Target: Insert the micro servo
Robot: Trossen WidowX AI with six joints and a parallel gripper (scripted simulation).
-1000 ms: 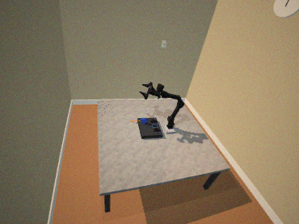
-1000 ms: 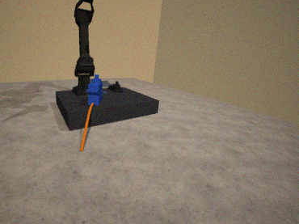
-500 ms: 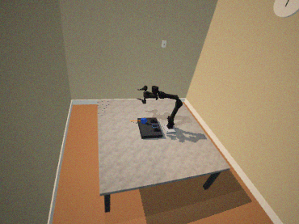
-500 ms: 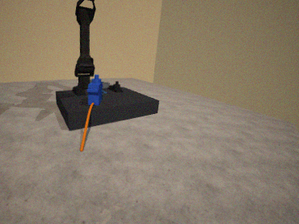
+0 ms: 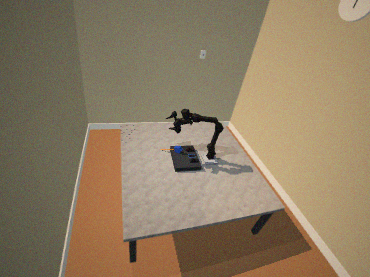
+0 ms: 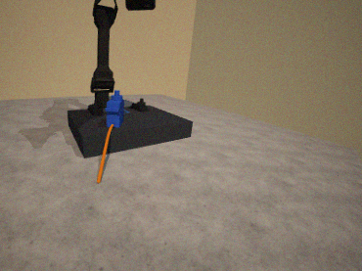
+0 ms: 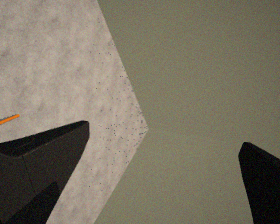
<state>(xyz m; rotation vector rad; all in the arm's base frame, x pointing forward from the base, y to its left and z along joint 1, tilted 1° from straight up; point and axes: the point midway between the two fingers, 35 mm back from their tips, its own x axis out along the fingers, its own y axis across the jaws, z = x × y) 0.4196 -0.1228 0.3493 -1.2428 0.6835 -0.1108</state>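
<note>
Right now the dark robot deck is 33 cm below my gripper tip, 14 cm behind it and 10 cm to the left of it.
</note>
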